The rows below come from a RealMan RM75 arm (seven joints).
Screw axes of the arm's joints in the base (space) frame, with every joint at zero. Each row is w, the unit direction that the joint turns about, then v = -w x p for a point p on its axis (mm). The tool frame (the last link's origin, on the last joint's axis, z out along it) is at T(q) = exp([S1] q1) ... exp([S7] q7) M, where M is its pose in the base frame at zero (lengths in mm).
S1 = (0, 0, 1, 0, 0, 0)
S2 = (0, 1, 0, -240.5, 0, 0)
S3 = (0, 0, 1, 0, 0, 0)
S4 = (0, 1, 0, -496.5, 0, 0)
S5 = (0, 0, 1, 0, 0, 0)
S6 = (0, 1, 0, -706.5, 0, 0)
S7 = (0, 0, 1, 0, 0, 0)
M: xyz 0 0 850.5 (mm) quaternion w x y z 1 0 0 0
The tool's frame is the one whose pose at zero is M.
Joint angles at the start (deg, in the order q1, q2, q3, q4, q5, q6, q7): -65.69 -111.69 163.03 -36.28 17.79 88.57 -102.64
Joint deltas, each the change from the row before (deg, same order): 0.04 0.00 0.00 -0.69 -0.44 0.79 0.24; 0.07 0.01 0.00 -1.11 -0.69 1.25 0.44; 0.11 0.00 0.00 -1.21 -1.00 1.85 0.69; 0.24 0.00 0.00 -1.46 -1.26 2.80 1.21; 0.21 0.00 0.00 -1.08 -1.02 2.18 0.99
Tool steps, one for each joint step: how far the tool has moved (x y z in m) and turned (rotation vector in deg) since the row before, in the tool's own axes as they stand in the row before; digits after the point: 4 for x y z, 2 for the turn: -0.0001 0.0003 -0.0024 -0.22 0.39 -0.01; -0.0001 0.0003 -0.0039 -0.32 0.62 0.05; 0.0000 0.0018 -0.0043 -0.87 0.82 0.27; -0.0009 0.0035 -0.0052 -1.59 0.95 0.68; -0.0006 0.0030 -0.0039 -1.27 0.80 0.64
